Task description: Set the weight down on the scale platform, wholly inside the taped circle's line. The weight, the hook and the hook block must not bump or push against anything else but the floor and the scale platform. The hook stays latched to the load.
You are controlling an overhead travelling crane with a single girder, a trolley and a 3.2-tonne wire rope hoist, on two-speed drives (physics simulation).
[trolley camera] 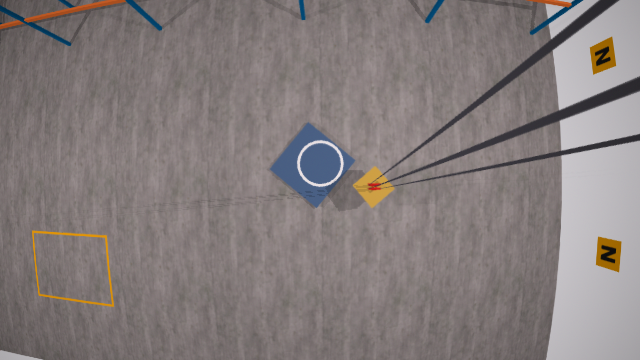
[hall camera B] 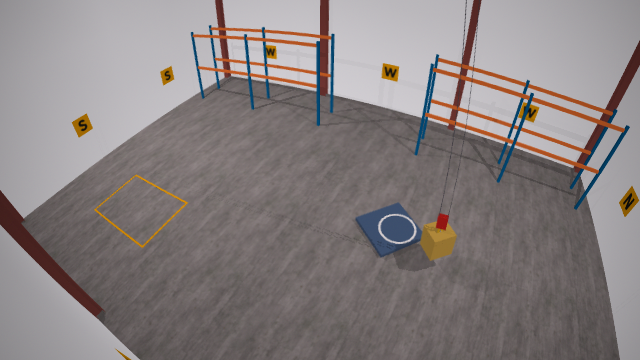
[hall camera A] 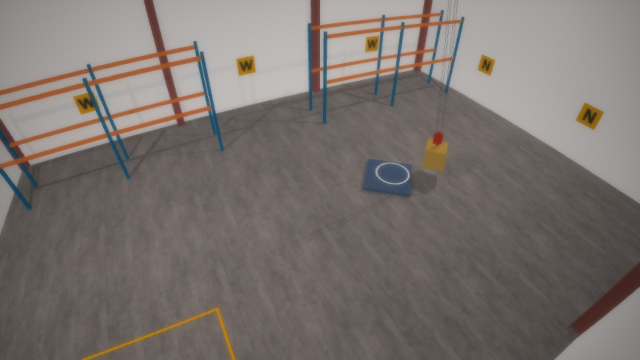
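Note:
The yellow weight [hall camera A: 435,157] [hall camera B: 438,242] [trolley camera: 372,199] hangs in the air under the red hook block [hall camera A: 438,138] [hall camera B: 442,221] [trolley camera: 374,186]. My gripper, the hook, is small at the block's underside and holds the weight. The blue scale platform [hall camera A: 372,185] [hall camera B: 370,222] [trolley camera: 287,167] lies on the floor with the white taped circle [hall camera A: 376,172] [hall camera B: 379,228] [trolley camera: 298,163] on it. In the trolley view the weight is right of the platform's right corner and slightly lower, outside the circle. Its shadow [hall camera A: 425,182] [hall camera B: 415,265] [trolley camera: 345,195] reaches the platform's edge.
Two blue and orange racks [hall camera A: 325,77] [hall camera A: 212,102] [hall camera B: 318,82] [hall camera B: 425,110] stand along the W wall. A yellow floor outline [hall camera A: 150,331] [hall camera B: 116,192] [trolley camera: 70,234] lies well away from the platform. N signs [hall camera A: 589,116] [trolley camera: 608,254] mark the wall on the weight's side.

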